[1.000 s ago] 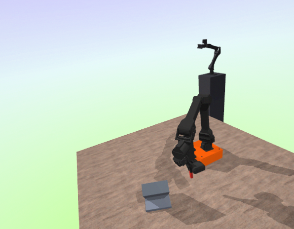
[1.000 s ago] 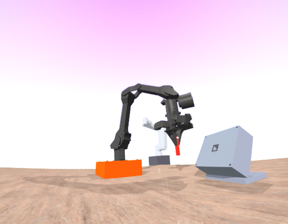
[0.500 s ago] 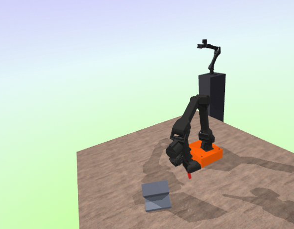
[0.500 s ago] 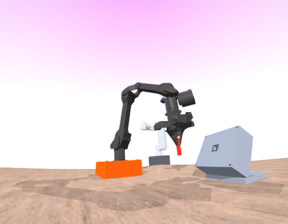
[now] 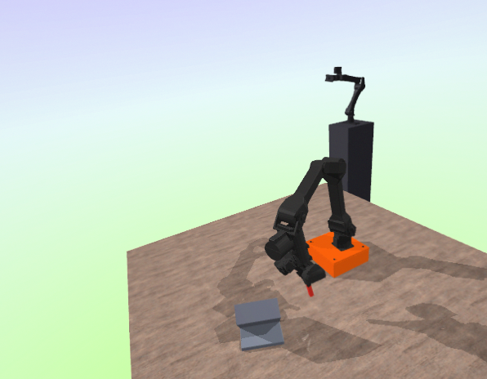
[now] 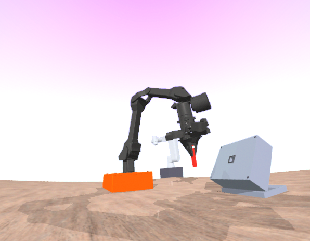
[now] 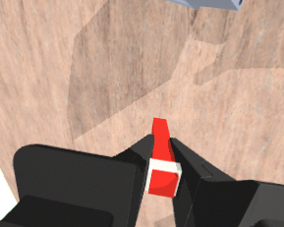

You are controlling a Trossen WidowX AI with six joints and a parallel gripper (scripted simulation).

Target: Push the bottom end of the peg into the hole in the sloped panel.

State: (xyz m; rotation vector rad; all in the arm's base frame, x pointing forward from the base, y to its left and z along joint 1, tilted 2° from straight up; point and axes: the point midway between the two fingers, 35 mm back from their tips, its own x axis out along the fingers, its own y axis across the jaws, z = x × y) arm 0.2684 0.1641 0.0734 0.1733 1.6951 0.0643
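My gripper tip is now 170 mm short of the sloped grey panel, 10 mm to the left of it and 50 mm above it. From my gripper tip the other things lie so: red square peg (20 mm above).
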